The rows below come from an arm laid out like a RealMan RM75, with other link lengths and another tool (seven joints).
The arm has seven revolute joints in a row. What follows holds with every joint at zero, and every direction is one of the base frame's.
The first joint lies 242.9 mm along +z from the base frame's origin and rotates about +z.
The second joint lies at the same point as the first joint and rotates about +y.
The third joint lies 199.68 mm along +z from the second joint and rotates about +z.
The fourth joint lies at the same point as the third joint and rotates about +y.
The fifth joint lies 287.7 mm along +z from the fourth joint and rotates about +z.
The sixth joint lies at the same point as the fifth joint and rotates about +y.
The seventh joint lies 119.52 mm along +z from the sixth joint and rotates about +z.
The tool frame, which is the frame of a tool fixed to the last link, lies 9 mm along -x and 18 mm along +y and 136 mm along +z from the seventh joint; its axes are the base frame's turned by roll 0, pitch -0.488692 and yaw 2.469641 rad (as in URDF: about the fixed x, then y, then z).
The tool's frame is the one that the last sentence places.
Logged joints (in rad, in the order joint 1, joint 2, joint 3, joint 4, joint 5, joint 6, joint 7), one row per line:
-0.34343 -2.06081 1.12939 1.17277 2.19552 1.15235 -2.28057
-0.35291 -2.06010 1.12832 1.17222 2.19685 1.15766 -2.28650
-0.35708 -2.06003 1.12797 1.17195 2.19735 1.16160 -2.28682
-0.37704 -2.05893 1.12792 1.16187 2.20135 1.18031 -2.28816
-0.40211 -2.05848 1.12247 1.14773 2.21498 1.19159 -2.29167
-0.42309 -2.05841 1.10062 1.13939 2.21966 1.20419 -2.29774
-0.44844 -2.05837 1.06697 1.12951 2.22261 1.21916 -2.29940
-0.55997 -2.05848 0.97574 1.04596 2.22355 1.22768 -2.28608
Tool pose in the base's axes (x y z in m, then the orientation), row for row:
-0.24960 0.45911 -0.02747 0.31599 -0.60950 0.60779 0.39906
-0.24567 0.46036 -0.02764 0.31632 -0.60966 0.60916 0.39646
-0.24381 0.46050 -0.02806 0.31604 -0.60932 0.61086 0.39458
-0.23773 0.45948 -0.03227 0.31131 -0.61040 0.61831 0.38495
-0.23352 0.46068 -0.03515 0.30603 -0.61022 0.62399 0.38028
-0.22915 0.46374 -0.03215 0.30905 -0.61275 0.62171 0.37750
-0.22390 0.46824 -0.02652 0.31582 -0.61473 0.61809 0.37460
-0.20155 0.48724 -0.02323 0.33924 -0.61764 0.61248 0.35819
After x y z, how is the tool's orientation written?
As a quaternion, w x y z.
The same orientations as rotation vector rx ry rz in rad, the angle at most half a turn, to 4 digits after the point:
-1.6051 1.6006 1.0509
-1.6053 1.6040 1.0439
-1.6046 1.6087 1.0391
-1.6112 1.6321 1.0161
-1.6150 1.6514 1.0064
-1.6192 1.6429 0.9976
-1.6190 1.6279 0.9866
-1.6082 1.5948 0.9326

